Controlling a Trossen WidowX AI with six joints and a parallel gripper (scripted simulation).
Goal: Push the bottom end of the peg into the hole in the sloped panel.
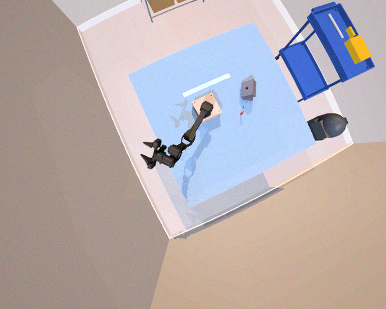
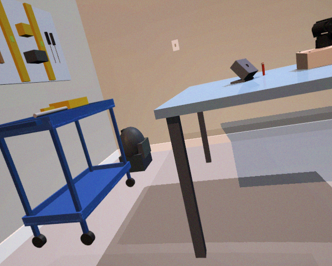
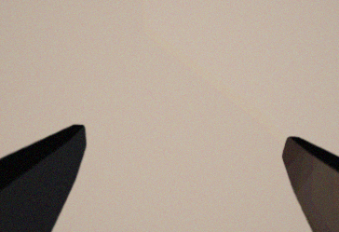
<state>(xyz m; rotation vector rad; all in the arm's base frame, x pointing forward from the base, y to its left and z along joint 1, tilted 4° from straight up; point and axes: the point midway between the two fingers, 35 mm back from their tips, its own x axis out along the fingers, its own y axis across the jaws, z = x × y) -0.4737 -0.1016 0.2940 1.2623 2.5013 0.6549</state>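
Now: the red peg 780 mm ahead of my gripper tip, 340 mm below it and 80 mm to the right of it. From my gripper tip the other things lie so: grey sloped panel 920 mm ahead, 330 mm below, 60 mm to the left.
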